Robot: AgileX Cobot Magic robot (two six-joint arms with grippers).
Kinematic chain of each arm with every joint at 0, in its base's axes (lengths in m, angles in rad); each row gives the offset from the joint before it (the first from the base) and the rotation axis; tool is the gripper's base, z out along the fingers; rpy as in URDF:
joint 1: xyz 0 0 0.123 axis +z
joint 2: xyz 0 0 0 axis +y
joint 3: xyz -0.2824 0 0.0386 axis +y
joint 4: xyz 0.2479 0 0.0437 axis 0.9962 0 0.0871
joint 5: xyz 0 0 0 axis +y
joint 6: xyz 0.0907 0 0.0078 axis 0.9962 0 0.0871
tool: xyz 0 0 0 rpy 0 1.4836 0
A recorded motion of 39 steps. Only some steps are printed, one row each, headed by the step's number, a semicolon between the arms.
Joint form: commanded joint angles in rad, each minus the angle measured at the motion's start. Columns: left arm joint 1, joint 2, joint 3, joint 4, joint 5, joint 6; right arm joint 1, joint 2, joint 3, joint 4, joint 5, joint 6.
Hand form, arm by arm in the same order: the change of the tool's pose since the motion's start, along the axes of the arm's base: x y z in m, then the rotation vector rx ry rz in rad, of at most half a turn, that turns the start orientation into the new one. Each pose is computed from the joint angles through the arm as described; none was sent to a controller.
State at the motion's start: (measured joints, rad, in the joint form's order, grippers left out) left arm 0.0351 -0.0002 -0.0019 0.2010 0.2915 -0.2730; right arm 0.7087 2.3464 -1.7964 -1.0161 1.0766 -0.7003
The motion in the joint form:
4: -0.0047 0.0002 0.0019 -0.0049 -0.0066 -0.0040; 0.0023 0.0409 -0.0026 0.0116 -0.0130 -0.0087
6: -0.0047 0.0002 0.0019 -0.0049 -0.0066 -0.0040; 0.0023 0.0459 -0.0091 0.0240 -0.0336 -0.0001
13: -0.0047 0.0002 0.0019 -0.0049 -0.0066 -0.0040; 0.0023 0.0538 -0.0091 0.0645 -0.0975 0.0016
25: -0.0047 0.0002 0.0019 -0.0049 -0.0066 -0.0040; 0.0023 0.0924 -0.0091 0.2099 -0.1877 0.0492
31: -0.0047 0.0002 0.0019 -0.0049 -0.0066 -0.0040; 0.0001 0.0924 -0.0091 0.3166 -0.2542 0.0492
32: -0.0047 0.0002 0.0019 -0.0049 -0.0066 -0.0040; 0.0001 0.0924 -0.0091 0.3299 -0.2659 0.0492
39: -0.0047 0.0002 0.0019 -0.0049 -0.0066 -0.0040; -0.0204 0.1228 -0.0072 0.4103 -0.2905 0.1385
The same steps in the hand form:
4: 0.0002 -0.0005 -0.0001 -0.0085 -0.0049 -0.0057; 0.0001 0.0028 -0.0199 -0.0144 0.0375 0.0122
6: 0.0002 -0.0005 -0.0001 -0.0085 -0.0049 -0.0057; 0.0010 0.0053 -0.0217 0.0138 0.0367 0.0164
13: 0.0002 -0.0005 -0.0001 -0.0085 -0.0049 -0.0057; 0.0011 0.0111 -0.0287 0.0791 0.0541 0.0430
25: 0.0002 -0.0005 -0.0001 -0.0085 -0.0049 -0.0057; -0.0038 0.0207 -0.0553 0.2445 0.1245 -0.0040
31: 0.0002 -0.0005 -0.0001 -0.0085 -0.0049 -0.0057; -0.0063 0.0278 -0.0595 0.3643 0.1605 -0.0199
32: 0.0002 -0.0005 -0.0001 -0.0085 -0.0049 -0.0057; -0.0066 0.0291 -0.0599 0.3817 0.1637 -0.0196
39: 0.0002 -0.0005 -0.0001 -0.0085 -0.0049 -0.0057; -0.0050 0.0239 -0.0778 0.4856 0.1853 -0.1464

